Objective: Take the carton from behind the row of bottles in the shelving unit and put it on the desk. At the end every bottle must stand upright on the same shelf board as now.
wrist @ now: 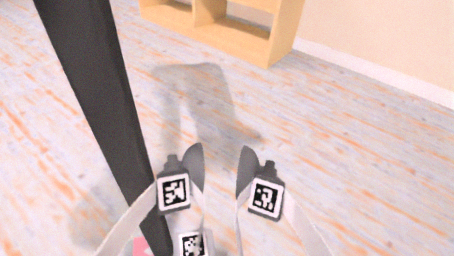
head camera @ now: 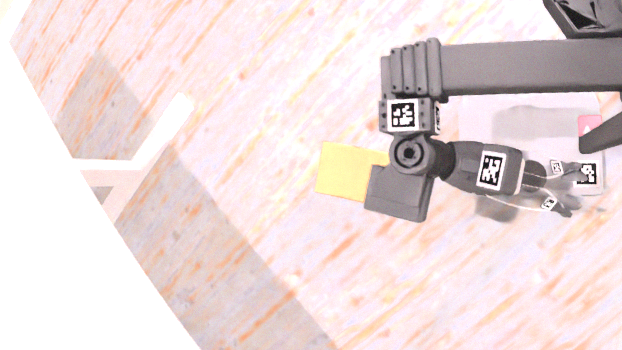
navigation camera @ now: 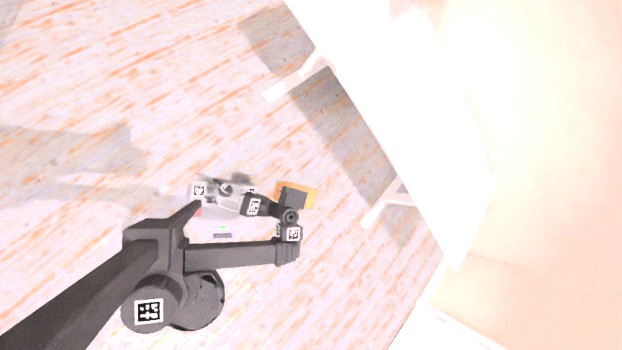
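Seen in the pictures: gripper, fingertip midpoint: (wrist: 220, 162) (head camera: 581, 192) (navigation camera: 207, 189); robot's base, link origin: (head camera: 529, 174) (navigation camera: 225, 190).
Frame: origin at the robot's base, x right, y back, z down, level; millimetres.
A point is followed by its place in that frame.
Observation:
My gripper (head camera: 571, 192) @(z -558, x -63, y -27 mm) (navigation camera: 212, 192) @(z -558, x -63, y -27 mm) (wrist: 220, 162) @(z -558, x -63, y -27 mm) is partly open and empty, its fingertips apart above the robot's base. A yellow-orange box (head camera: 342, 170) @(z -251, x 426, y 12 mm) (navigation camera: 311, 196) @(z -251, x 464, y 5 mm) lies on the floor, partly hidden by the dark wrist block; I cannot tell whether it is the carton. The desk (head camera: 60, 260) @(z -721, x 828, y -163 mm) (navigation camera: 425, 125) @(z -721, x 807, y -365 mm) has an overexposed white top, at the lower left in the head view and on the right in the navigation view. The lower part of a light wooden shelving unit (wrist: 284, 37) @(z -157, x -1247, y -663 mm) shows at the top of the wrist view. No bottles show.
The telescoping arm (head camera: 500, 67) @(z -820, x 48, y 100 mm) (navigation camera: 230, 254) @(z -820, x 7, y 95 mm) stretches out over the pale base (navigation camera: 215, 220) @(z -160, x -42, y 153 mm). White desk legs (head camera: 172, 117) (navigation camera: 375, 215) reach out over the floor. The dark mast (wrist: 95, 85) @(z -603, x -116, y 65 mm) crosses the left of the wrist view. A wall with a white skirting stands beside the shelving unit.

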